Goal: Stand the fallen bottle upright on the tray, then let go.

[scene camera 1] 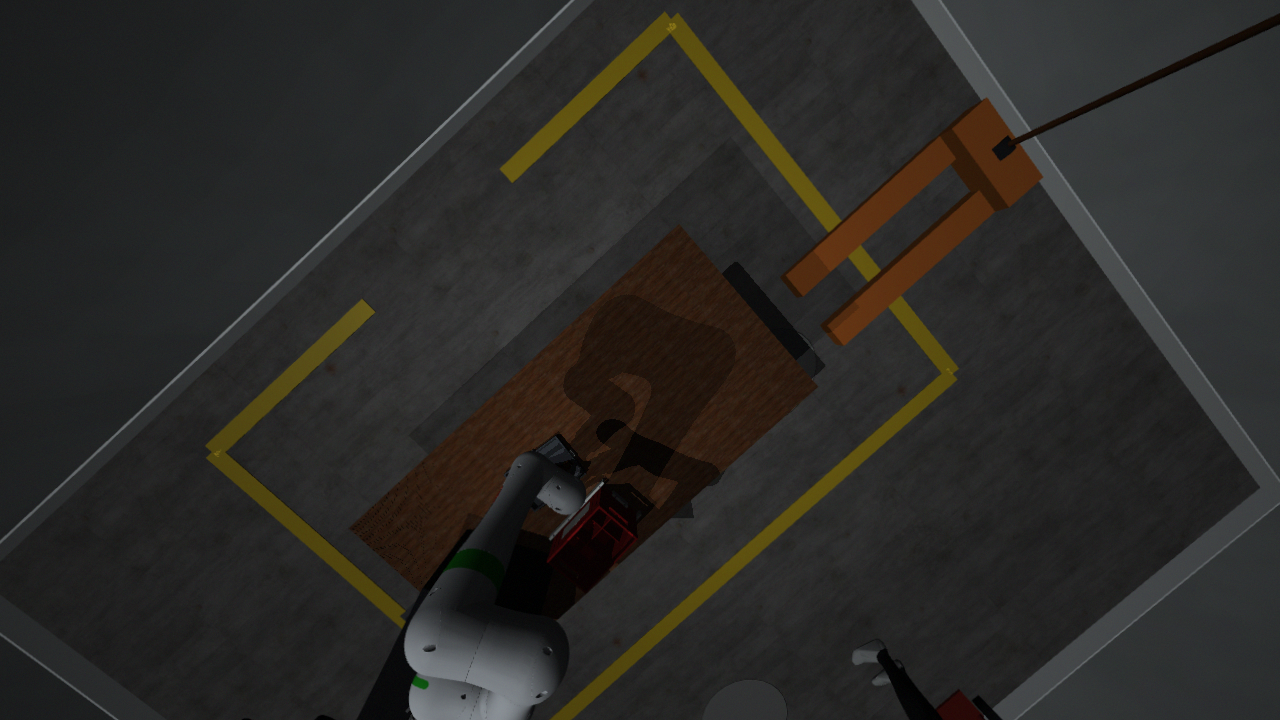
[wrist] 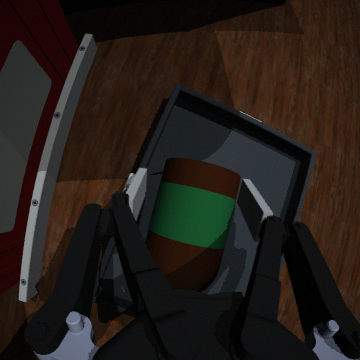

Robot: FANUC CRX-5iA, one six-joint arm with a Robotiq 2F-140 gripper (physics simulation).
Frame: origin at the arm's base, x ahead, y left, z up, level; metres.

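Seen in the pictures: gripper, fingertip midpoint: (wrist: 193, 185).
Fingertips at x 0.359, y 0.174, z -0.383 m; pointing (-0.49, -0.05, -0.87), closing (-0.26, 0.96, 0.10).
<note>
A point is followed by its place in that frame.
The brown bottle with a green band (wrist: 194, 215) {z -0.336, x 0.386, y 0.175 m} lies on its side in the dark grey tray (wrist: 265, 160) {z -0.409, x 0.293, y 0.253 m} (scene camera 1: 562, 452) {z -0.409, x 0.484, y 0.235 m}. In the wrist view its flat base points up the picture and its neck is hidden under the gripper body. My gripper (wrist: 193, 185) {z -0.383, x 0.359, y 0.174 m} is open, with one pale finger pad on each side of the bottle. The right pad is very near the bottle's side and a small gap shows at the left pad; contact cannot be told. In the scene view the arm hides the bottle and the fingers.
A red open-framed box (scene camera 1: 595, 537) {z -0.406, x 0.370, y -0.120 m} with a pale curved rail (wrist: 57, 115) {z -0.385, x 0.343, y 0.014 m} stands close beside the tray. The wooden table (scene camera 1: 501, 420) {z -0.414, x 0.379, y 0.477 m} carries both. Orange forks (scene camera 1: 895, 210) point toward the table's far end, near a black bar (scene camera 1: 769, 308).
</note>
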